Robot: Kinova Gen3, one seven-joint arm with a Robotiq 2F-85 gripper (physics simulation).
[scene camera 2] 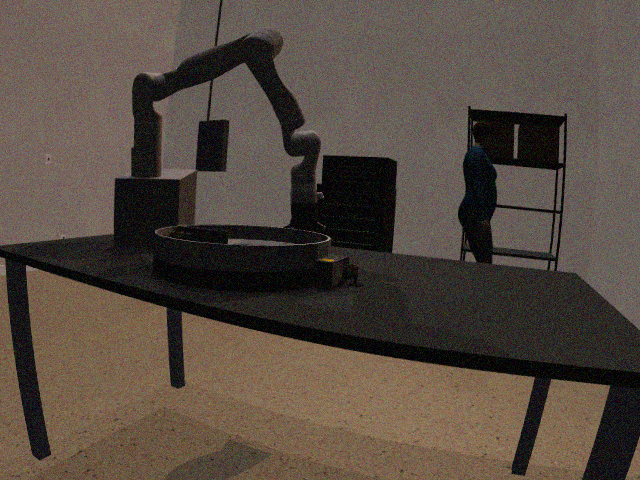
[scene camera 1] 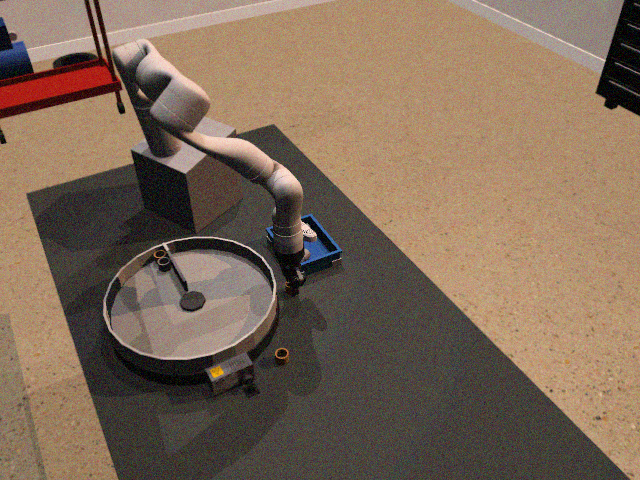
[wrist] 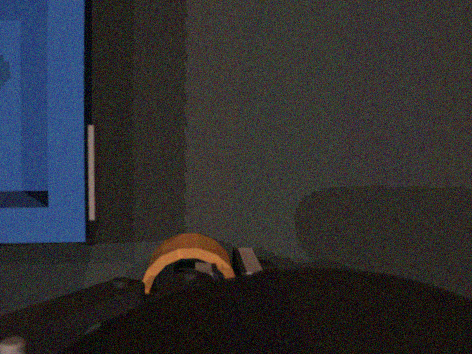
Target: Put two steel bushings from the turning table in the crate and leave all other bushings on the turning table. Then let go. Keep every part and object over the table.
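Pixels of known places: gripper, between the fingertips: (scene camera 1: 293,293) (wrist: 222,274); arm's base, origin of its link: (scene camera 2: 147,175) (scene camera 1: 166,147).
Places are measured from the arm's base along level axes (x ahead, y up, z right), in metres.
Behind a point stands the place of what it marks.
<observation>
The turning table (scene camera 1: 191,364) {x 0.605, y -0.155, z 0.306 m} (scene camera 2: 237,258) {x 0.499, y -0.161, z 0.393 m} is a round walled disc. On it, by the bar at its back left, a dark grey bushing (scene camera 1: 163,264) {x 0.280, y -0.148, z 0.194 m} lies beside an orange-brown bushing (scene camera 1: 159,254) {x 0.225, y -0.160, z 0.178 m}. The blue crate (scene camera 1: 324,260) {x 0.505, y -0.193, z -0.170 m} (wrist: 65,125) {x 0.491, y -0.176, z -0.107 m} stands to the right of the turning table. My gripper (scene camera 1: 293,288) {x 0.526, y -0.224, z -0.046 m} (wrist: 222,274) {x 0.526, y -0.224, z -0.046 m} is low, just in front of the crate, and shut on the wall of an orange-brown bushing (scene camera 1: 287,284) {x 0.500, y -0.208, z -0.044 m} (wrist: 190,241) {x 0.516, y -0.210, z -0.064 m}, one finger inside the ring and one outside. In scene camera 2 the fingertips are hidden behind the turning table's wall. Another orange-brown bushing (scene camera 1: 281,355) {x 0.669, y -0.224, z 0.106 m} stands on the table top.
A white labelled object (scene camera 1: 308,230) lies in the crate, partly hidden by the arm. A grey box with a yellow label (scene camera 1: 231,373) {x 0.673, y -0.169, z 0.247 m} (scene camera 2: 333,271) {x 0.666, y -0.187, z 0.288 m} is at the turning table's front. A flat bar (scene camera 1: 175,267) {x 0.322, y -0.137, z 0.180 m} reaches from its rim towards the hub (scene camera 1: 192,300) {x 0.426, y -0.165, z 0.197 m}.
</observation>
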